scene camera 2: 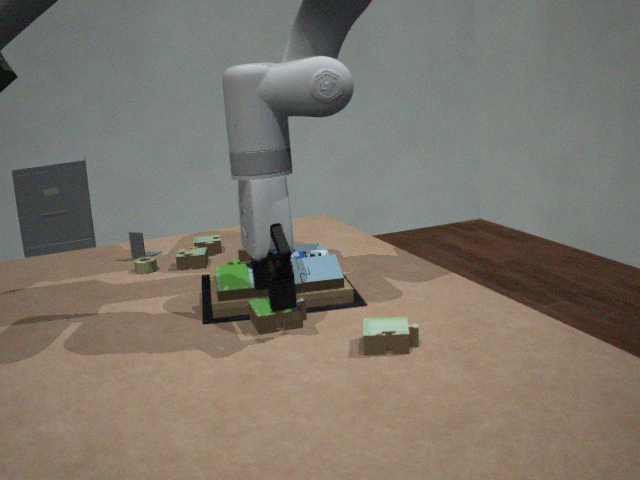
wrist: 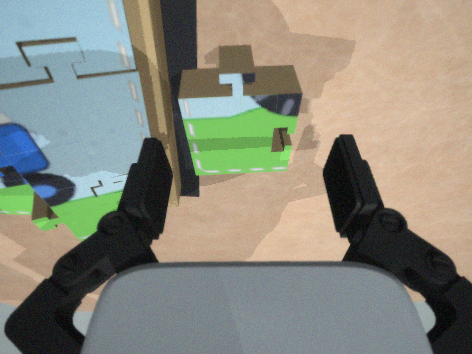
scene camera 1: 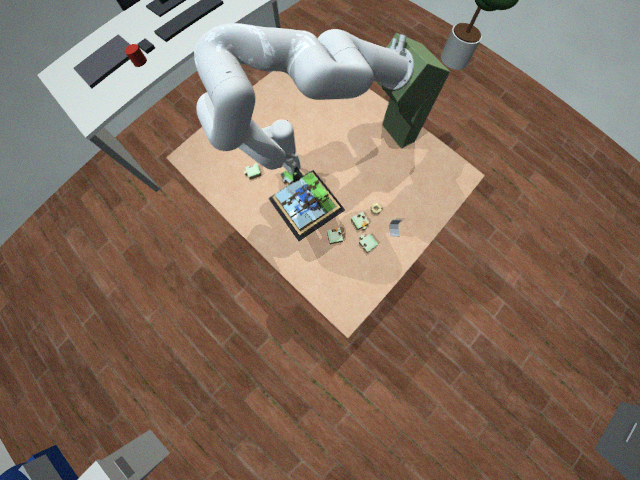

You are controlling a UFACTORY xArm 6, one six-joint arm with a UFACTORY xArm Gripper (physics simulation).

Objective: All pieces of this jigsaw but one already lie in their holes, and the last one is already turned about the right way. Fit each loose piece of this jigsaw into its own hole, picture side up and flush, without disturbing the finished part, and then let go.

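Pixels of known places: gripper, between the fingertips: (scene camera 2: pixel 274 298) (wrist: pixel 247 154) (scene camera 1: pixel 289 172); arm's base, origin of its link: (scene camera 1: pixel 396 68).
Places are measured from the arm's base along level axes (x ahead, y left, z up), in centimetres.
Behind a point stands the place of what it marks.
The loose piece (scene camera 1: pixel 287 178) {x 27.7, y -30.7, z -39.5 cm} (scene camera 2: pixel 262 307) {x 24.0, y -29.5, z -39.5 cm} (wrist: pixel 235 132) {x 26.3, y -30.2, z -39.5 cm} has a green and pale blue picture with part of a dark wheel. It lies picture side up on the mat, beside the jigsaw's frame (scene camera 2: pixel 325 298) {x 34.0, y -31.5, z -40.9 cm} (wrist: pixel 152 75) {x 30.9, y -28.7, z -40.0 cm}. The jigsaw (scene camera 1: pixel 310 204) (scene camera 2: pixel 320 271) (wrist: pixel 85 105) shows a blue vehicle over green; brown gaps show between some parts in scene camera 1. My gripper (scene camera 1: pixel 294 175) {x 25.5, y -30.4, z -38.5 cm} (scene camera 2: pixel 273 297) {x 25.5, y -30.4, z -38.5 cm} (wrist: pixel 247 154) {x 25.5, y -30.4, z -38.5 cm} is open, low over the loose piece. In the wrist view its fingertips stand wide apart on either side of the piece, with space on the right. The fingers hide part of the jigsaw.
A pale green piece (scene camera 1: pixel 252 171) {x 28.5, y -46.0, z -39.6 cm} (scene camera 2: pixel 385 335) {x 25.7, y -47.6, z -39.7 cm} lies apart on the mat (scene camera 1: pixel 348 299) {x 67.4, y 6.3, z -42.2 cm}. More pale green pieces (scene camera 1: pixel 334 236) {x 46.1, y -5.4, z -39.6 cm} (scene camera 1: pixel 360 220) {x 37.0, y 2.6, z -39.6 cm} (scene camera 1: pixel 368 242) {x 44.7, y 7.8, z -39.6 cm}, a small ring (scene camera 1: pixel 371 208) {x 30.5, y 5.6, z -40.2 cm} and a grey bent plate (scene camera 1: pixel 394 227) {x 35.0, y 16.6, z -41.9 cm} lie across the jigsaw from the gripper.
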